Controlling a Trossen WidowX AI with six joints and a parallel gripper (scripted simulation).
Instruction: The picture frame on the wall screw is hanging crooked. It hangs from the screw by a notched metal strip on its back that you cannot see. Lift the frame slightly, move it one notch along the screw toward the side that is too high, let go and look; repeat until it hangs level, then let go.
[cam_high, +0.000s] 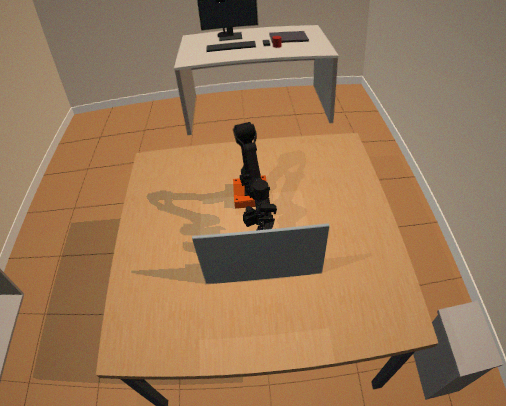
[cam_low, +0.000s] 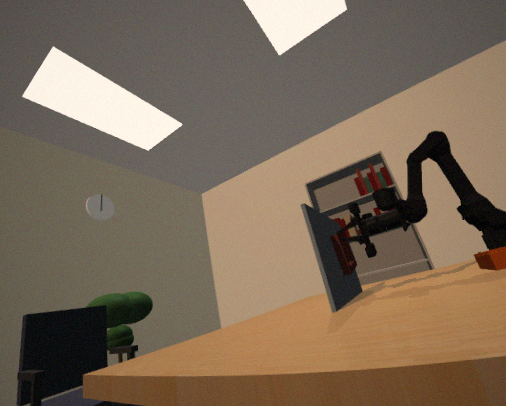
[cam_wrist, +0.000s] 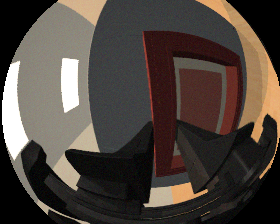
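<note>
Now: the dark red picture frame 1 cm to the right of my gripper tip and 5 cm below it. The rest, counted from my gripper tip: grey wall panel 2 cm ahead, 2 cm to the right, 6 cm below.
</note>
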